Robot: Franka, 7 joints.
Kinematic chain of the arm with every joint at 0, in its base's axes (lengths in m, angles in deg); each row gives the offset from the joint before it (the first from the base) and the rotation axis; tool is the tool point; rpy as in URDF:
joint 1: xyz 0 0 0.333 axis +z
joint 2: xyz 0 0 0 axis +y
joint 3: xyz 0 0 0.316 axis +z
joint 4: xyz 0.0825 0 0 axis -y
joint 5: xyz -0.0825 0 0.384 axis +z
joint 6: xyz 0 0 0 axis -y
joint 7: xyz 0.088 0 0 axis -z
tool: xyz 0 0 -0.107 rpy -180 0 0
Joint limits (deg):
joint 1: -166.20..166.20
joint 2: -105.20..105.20
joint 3: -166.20..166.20
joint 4: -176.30..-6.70
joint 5: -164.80..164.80
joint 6: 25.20..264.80
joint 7: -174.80..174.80
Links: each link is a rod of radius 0.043 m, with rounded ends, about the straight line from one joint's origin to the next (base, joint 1, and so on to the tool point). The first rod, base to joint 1, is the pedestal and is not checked.
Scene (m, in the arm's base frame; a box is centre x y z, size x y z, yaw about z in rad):
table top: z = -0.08
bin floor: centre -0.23 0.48 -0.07 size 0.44 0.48 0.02 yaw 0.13
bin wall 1: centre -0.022 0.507 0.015 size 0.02 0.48 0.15 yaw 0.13
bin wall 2: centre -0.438 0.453 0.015 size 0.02 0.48 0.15 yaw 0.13
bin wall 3: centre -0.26 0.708 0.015 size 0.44 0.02 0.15 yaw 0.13
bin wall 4: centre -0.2 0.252 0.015 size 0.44 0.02 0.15 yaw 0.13
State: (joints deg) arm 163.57 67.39 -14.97 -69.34 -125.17 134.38 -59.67
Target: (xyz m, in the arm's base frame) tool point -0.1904 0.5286 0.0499
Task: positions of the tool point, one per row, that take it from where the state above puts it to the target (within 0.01 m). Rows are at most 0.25 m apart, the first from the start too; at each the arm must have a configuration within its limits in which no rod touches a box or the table.
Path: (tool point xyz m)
1: -0.5424 0.5165 0.1713
2: -0.3608 0.6300 0.2690
3: -0.2839 0.5943 0.1457
4: -0.1904 0.5286 0.0499

